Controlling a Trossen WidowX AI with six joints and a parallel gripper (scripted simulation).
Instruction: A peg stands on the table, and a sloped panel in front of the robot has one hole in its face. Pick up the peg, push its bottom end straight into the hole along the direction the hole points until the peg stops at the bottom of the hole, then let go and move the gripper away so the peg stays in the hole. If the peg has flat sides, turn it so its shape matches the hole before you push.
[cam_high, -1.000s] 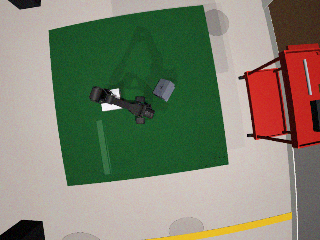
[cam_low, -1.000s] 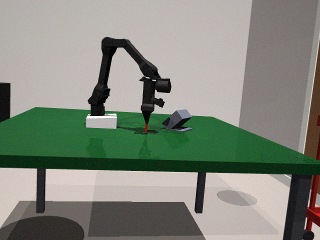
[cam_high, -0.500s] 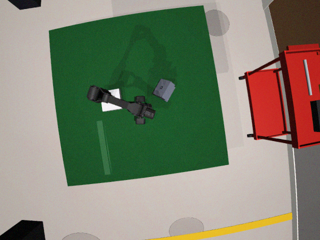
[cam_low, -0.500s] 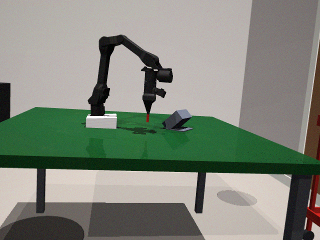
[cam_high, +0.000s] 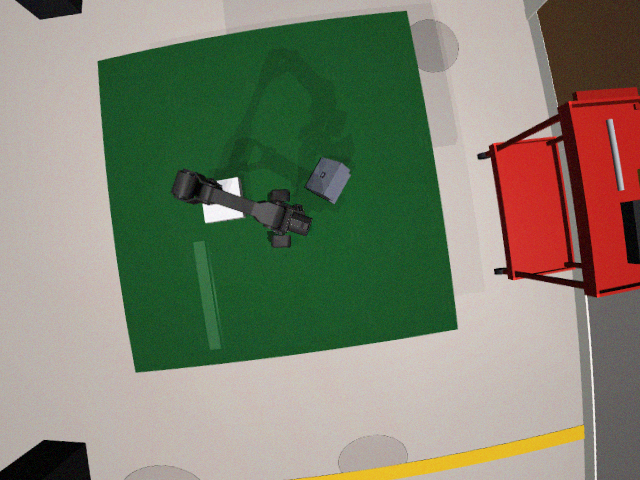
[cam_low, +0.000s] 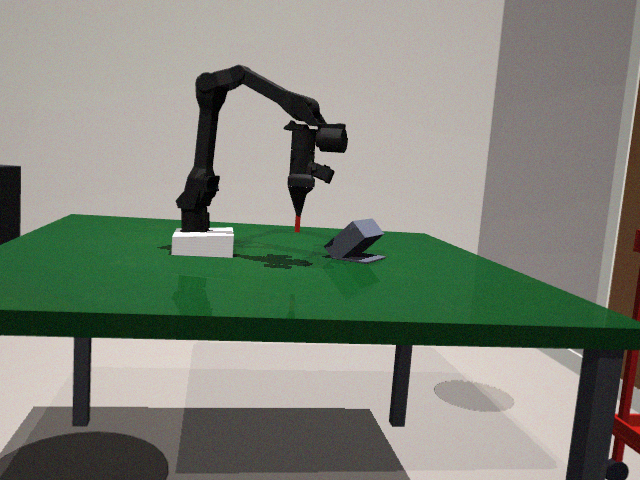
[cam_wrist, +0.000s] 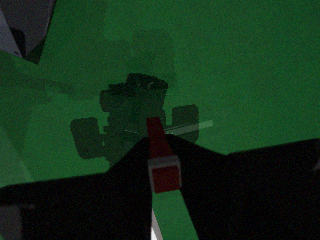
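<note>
Now: gripper tip 160 mm short of the grey sloped panel, 150 mm to the right of it and 70 mm above it. Also, from my gripper tip: red square peg 20 mm above.
</note>
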